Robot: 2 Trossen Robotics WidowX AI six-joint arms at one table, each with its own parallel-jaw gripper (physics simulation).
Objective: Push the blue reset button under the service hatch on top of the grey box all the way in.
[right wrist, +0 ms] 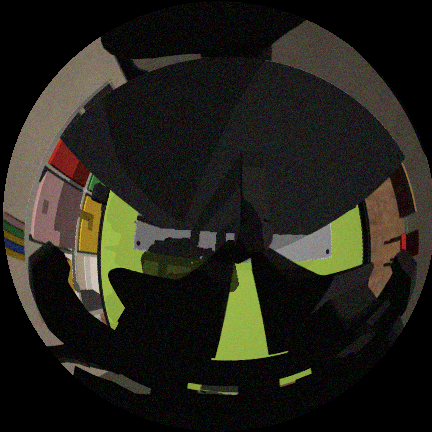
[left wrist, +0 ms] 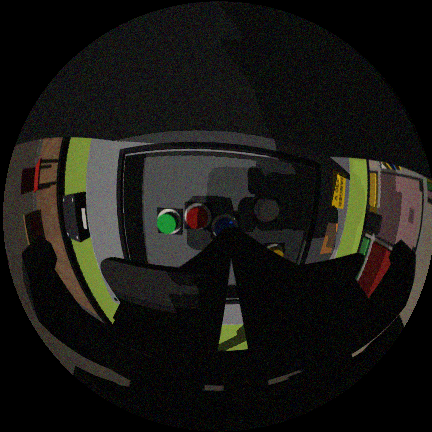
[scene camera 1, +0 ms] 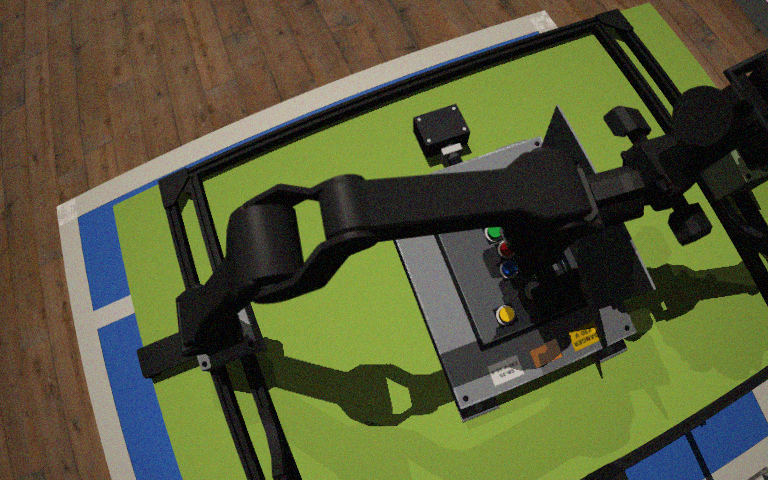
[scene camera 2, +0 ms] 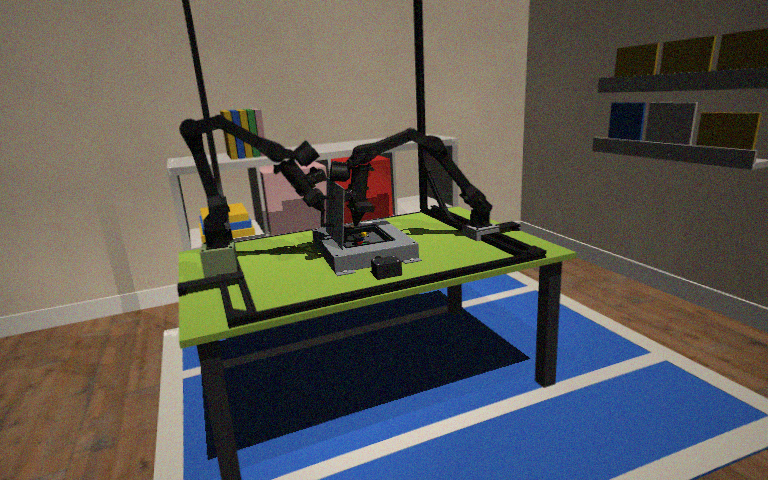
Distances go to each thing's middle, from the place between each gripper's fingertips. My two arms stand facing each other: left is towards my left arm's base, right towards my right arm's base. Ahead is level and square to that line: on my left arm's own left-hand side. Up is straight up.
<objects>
My right gripper is now 20 mm to the right of the service hatch (scene camera 1: 609,261) and 20 mm above it.
The service hatch is 90 mm to the right of my left hand, 50 mm above it and 10 mm ahead of it.
</objects>
